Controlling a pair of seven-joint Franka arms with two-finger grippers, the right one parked.
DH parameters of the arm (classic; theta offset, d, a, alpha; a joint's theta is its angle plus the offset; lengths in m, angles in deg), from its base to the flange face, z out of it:
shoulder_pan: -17.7 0.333 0 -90
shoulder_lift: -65.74 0 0 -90
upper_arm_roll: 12.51 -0.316 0.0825 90
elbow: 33.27 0 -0.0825 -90
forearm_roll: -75.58 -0.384 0 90
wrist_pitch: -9.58 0 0.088 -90
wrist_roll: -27.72 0.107 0 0
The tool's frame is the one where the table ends.
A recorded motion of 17 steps. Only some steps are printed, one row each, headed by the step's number.
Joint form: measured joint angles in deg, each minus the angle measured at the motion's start. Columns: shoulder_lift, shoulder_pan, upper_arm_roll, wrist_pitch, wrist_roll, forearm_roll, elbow.
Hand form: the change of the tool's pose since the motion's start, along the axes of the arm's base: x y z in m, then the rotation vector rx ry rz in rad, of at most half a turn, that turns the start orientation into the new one. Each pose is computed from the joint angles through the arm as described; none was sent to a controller.
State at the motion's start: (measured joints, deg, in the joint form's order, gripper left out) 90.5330 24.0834 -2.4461 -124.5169 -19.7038 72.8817 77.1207
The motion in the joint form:
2: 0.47 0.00 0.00 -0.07 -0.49 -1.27 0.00
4: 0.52 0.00 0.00 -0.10 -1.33 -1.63 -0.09
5: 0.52 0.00 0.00 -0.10 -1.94 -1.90 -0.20
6: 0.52 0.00 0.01 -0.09 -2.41 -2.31 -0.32
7: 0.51 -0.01 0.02 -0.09 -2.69 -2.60 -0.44
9: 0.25 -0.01 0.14 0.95 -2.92 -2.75 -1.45
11: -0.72 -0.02 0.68 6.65 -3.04 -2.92 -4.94
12: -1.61 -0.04 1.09 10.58 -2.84 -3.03 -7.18
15: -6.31 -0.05 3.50 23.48 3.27 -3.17 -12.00
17: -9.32 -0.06 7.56 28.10 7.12 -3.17 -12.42
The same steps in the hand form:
2: -0.0004 0.0003 -0.0049 0.0147 0.0053 -0.0071
4: 0.0001 0.0004 -0.0048 0.0191 0.0039 0.0033
5: 0.0007 0.0005 -0.0040 0.0225 0.0019 0.0108
6: 0.0014 0.0005 -0.0031 0.0275 -0.0005 0.0139
7: 0.0021 0.0004 -0.0022 0.0309 -0.0032 0.0151
9: 0.0060 -0.0003 0.0065 0.0336 -0.0075 0.0167
11: 0.0142 -0.0036 0.0350 0.0425 0.0129 0.0120
12: 0.0177 -0.0064 0.0564 0.0489 0.0259 0.0033
15: 0.0089 -0.0264 0.1294 0.0643 0.0805 -0.1362
17: -0.0085 -0.0656 0.1617 0.0610 0.0956 -0.2700

